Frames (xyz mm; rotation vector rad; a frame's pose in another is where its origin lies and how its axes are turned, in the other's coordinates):
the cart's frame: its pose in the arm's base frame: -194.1 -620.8 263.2 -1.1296 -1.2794 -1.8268
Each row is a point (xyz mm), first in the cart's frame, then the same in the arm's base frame.
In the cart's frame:
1: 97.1 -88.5 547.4
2: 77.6 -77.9 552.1
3: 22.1 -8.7 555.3
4: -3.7 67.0 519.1
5: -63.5 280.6 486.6
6: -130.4 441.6 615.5
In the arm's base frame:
1: -153.9 -76.9 402.9
2: -135.0 -75.6 390.4
3: -51.0 -94.2 368.8
4: 14.4 -152.8 370.2
5: 213.3 -252.6 397.2
6: 417.0 -182.6 422.6

